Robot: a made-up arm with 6 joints. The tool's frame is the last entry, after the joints.
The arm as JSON. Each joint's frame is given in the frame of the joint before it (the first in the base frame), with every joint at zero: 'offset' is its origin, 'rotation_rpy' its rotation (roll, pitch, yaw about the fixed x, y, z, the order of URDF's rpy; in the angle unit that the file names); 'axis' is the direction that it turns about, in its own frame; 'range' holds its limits. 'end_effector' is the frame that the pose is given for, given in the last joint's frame.
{
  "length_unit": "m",
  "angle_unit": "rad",
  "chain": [
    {
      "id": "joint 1",
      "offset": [
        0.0,
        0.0,
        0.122
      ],
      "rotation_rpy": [
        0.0,
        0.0,
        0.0
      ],
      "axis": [
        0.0,
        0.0,
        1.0
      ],
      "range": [
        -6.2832,
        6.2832
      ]
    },
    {
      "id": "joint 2",
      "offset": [
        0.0,
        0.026,
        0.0
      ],
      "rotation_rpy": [
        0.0,
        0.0,
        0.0
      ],
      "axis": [
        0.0,
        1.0,
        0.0
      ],
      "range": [
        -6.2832,
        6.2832
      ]
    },
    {
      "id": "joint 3",
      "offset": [
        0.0,
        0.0,
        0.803
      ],
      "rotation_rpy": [
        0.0,
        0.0,
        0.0
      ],
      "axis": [
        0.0,
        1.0,
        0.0
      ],
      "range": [
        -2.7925,
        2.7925
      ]
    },
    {
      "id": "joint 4",
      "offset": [
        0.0,
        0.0,
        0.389
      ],
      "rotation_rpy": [
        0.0,
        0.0,
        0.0
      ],
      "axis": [
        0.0,
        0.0,
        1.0
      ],
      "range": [
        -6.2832,
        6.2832
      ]
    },
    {
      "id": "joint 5",
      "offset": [
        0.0,
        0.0,
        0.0
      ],
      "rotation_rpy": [
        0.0,
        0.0,
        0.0
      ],
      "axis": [
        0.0,
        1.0,
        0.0
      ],
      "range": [
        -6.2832,
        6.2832
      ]
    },
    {
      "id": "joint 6",
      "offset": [
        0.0,
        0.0,
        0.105
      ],
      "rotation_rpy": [
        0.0,
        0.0,
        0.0
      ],
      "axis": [
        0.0,
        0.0,
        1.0
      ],
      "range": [
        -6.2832,
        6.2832
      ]
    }
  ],
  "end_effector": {
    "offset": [
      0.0,
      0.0,
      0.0
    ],
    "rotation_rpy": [
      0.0,
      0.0,
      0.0
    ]
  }
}
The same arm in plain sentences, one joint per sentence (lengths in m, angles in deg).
The arm has six revolute joints in a row. What follows holds with every joint at zero, and every direction is one of the base frame's. The first joint sits 0.122 m along +z from the base frame's origin and rotates about +z, from -360 to 360 deg. The second joint sits 0.026 m along +y from the first joint and rotates about +y, from -360 to 360 deg. The third joint sits 0.803 m along +z from the second joint and rotates about +y, from -160 to 160 deg. The fourth joint sits 0.389 m along +z from the third joint and rotates about +z, from -360 to 360 deg. The fifth joint sits at the same point as the fourth joint and rotates about +y, from -360 to 360 deg. The sixth joint sits 0.105 m along +z from the fifth joint and rotates about +z, from -360 to 360 deg. The tool frame, which is the frame that the pose is given for, sits at the same point as the sixth joint; its axes are parallel to the base frame's.
